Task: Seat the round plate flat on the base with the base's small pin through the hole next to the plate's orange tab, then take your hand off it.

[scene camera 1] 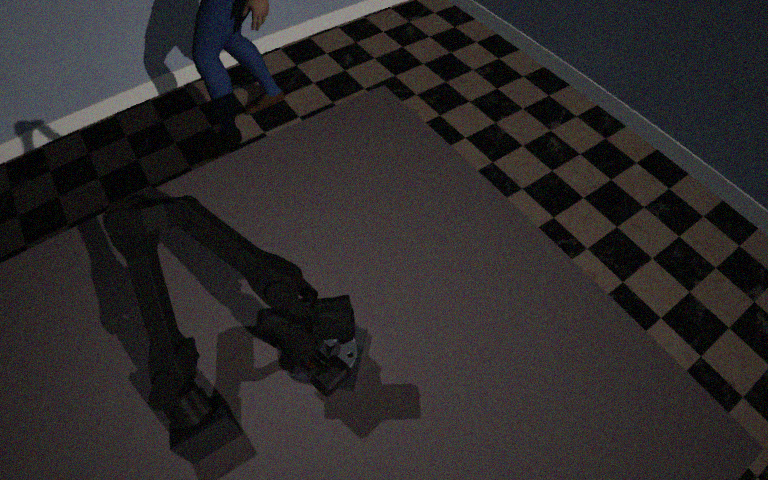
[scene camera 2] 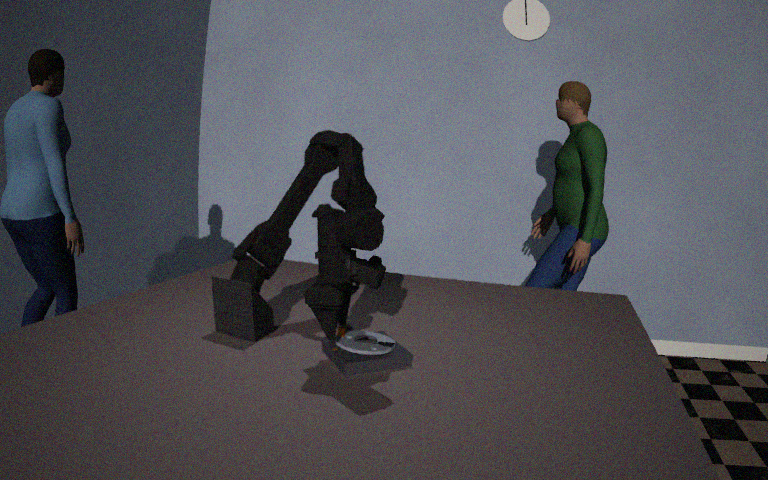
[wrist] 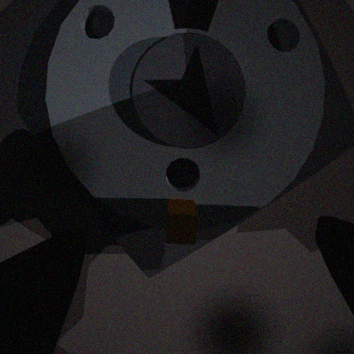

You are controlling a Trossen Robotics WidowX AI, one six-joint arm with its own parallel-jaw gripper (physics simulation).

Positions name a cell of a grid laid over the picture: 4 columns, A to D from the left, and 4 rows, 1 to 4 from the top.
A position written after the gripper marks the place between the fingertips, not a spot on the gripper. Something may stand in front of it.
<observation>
In view: the gripper (scene camera 2: B3), a round grey plate (scene camera 2: B3), a dark square base (wrist: B3) and a round hub (wrist: C2).
The round grey plate also shows in the wrist view (wrist: B2). The gripper also shows in the wrist view (wrist: C3).
</observation>
